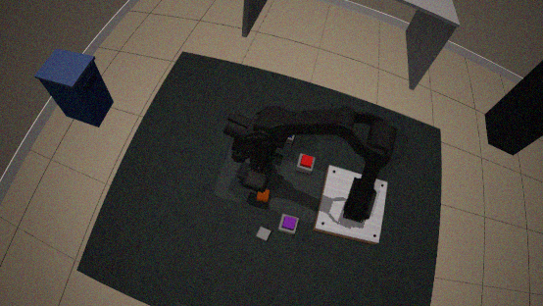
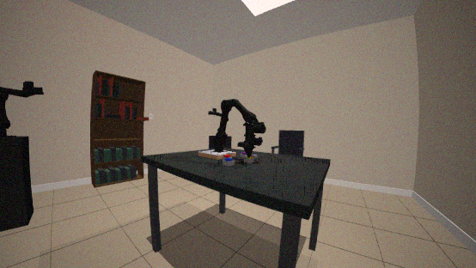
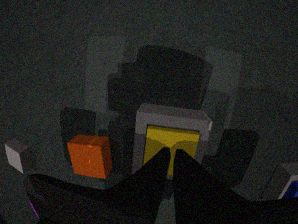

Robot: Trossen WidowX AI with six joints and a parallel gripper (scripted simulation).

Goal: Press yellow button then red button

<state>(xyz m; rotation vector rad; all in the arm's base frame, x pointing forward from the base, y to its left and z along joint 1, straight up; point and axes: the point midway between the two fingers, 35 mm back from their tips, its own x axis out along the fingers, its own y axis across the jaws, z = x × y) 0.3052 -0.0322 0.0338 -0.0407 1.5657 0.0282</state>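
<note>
Now: the yellow button 10 mm below my gripper tip. Round my gripper tip: orange block 60 mm to the left, 30 mm behind, 20 mm below; then red button 120 mm behind, 70 mm to the right; then blue button 150 mm to the right, 40 mm behind.
</note>
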